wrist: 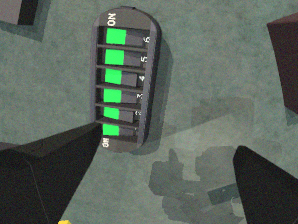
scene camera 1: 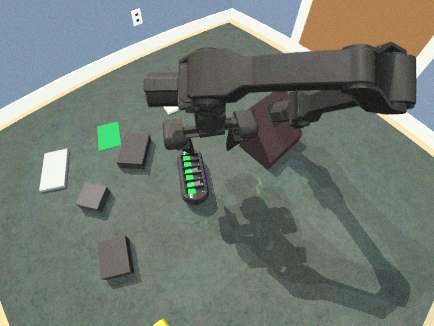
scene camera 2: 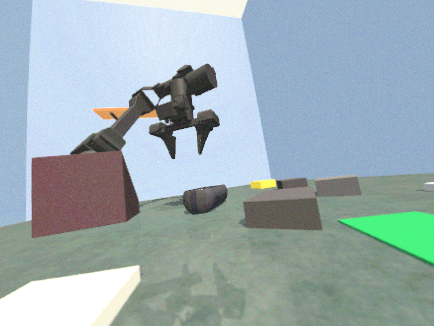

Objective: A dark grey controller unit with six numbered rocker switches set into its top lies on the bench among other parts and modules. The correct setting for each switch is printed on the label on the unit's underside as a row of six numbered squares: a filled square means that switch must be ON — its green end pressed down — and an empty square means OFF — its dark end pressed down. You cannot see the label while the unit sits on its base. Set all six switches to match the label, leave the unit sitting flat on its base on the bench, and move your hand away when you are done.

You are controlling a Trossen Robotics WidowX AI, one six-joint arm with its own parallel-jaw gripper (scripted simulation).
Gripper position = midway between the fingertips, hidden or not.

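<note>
Grey block (scene camera 2: 295, 208) (scene camera 1: 135, 146). Gripper (scene camera 1: 210, 151) (wrist: 169, 142) (scene camera 2: 186, 156), open, holding nothing.
</note>
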